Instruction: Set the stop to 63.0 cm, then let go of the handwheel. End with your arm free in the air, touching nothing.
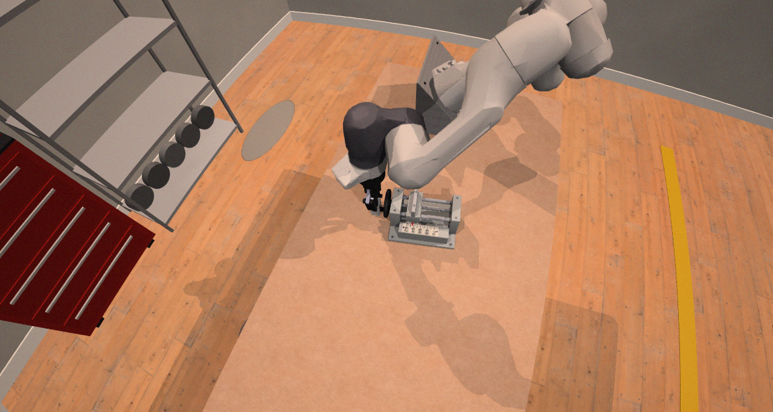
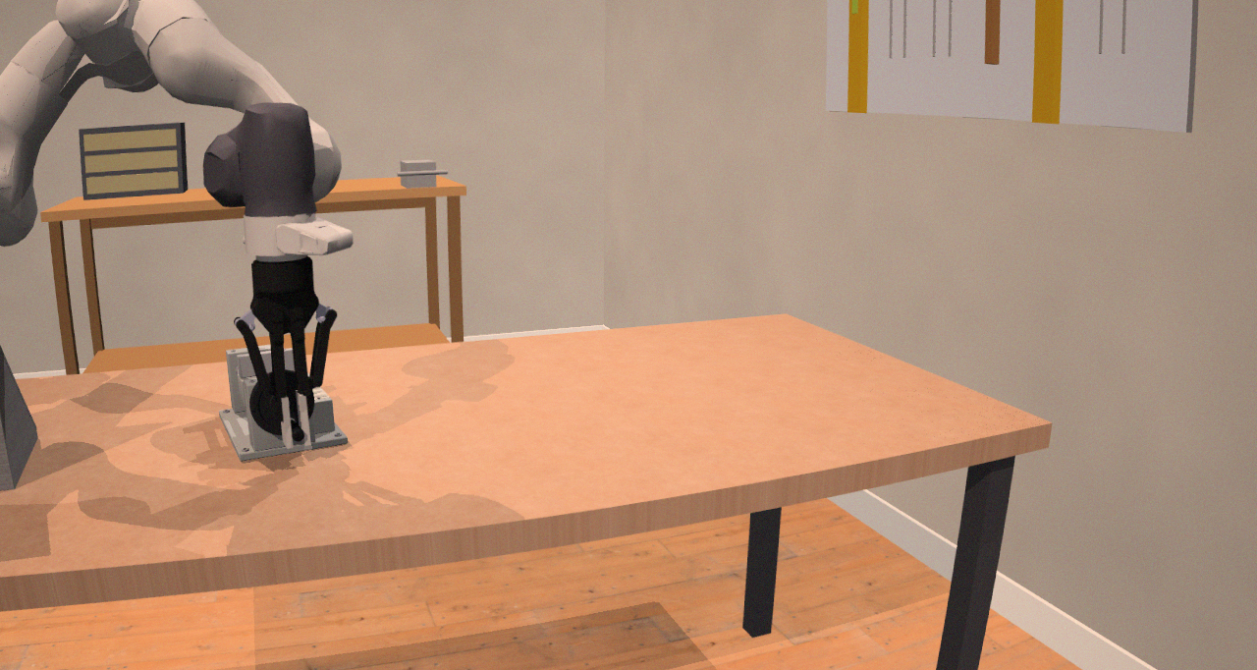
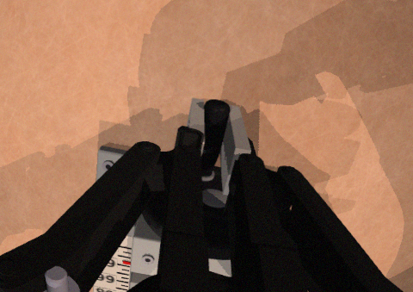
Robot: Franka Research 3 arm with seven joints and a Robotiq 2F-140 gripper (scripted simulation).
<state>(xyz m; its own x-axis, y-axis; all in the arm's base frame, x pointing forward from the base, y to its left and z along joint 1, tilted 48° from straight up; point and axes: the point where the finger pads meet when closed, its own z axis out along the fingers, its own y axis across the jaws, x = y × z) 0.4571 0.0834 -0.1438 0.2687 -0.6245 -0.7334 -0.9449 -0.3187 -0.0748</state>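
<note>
The black handwheel lies 1 cm behind my hand, 2 cm to the left of it and 1 cm below it. Round my hand: sliding stop 3 cm behind, 11 cm to the left, 3 cm above.
</note>
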